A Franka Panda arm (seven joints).
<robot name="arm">
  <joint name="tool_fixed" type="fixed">
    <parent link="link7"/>
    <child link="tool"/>
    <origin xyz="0 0 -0.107" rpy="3.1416 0 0"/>
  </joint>
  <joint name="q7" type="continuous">
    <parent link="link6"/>
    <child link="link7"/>
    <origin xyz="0.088 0 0"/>
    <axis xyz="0 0 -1"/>
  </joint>
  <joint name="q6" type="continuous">
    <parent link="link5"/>
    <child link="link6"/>
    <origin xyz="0 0 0"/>
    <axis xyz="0 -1 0"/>
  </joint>
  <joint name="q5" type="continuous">
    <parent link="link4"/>
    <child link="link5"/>
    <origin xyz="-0.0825 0 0.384"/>
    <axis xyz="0 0 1"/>
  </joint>
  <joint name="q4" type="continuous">
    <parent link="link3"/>
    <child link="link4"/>
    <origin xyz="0.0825 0 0"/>
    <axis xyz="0 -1 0"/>
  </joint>
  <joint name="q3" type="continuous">
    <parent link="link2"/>
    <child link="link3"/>
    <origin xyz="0 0 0.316"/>
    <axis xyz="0 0 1"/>
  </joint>
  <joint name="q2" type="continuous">
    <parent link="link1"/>
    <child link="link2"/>
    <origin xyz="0 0 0"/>
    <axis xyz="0 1 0"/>
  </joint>
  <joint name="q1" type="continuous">
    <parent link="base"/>
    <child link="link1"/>
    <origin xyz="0 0 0.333"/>
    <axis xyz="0 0 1"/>
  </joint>
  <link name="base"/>
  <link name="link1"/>
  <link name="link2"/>
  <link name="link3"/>
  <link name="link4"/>
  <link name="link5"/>
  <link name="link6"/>
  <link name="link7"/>
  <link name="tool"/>
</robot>
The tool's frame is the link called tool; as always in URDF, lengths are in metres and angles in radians. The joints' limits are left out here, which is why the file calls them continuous.
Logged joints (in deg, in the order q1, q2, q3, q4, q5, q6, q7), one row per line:
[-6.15 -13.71 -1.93 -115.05 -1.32 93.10 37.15]
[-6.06 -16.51 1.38 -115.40 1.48 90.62 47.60]
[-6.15 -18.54 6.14 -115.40 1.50 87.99 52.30]
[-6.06 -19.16 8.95 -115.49 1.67 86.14 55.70]
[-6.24 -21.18 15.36 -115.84 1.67 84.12 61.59]
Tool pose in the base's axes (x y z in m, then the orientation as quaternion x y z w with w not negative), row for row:
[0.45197 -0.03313 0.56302 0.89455 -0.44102 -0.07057 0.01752]
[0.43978 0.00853 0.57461 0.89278 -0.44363 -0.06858 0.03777]
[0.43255 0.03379 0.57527 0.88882 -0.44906 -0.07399 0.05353]
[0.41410 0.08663 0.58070 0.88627 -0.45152 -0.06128 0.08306]
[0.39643 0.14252 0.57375 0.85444 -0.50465 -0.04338 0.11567]
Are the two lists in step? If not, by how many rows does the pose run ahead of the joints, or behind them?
The pose runs 1 row ahead of the joints: the pose in row i belongs to the joints in row i + 1.
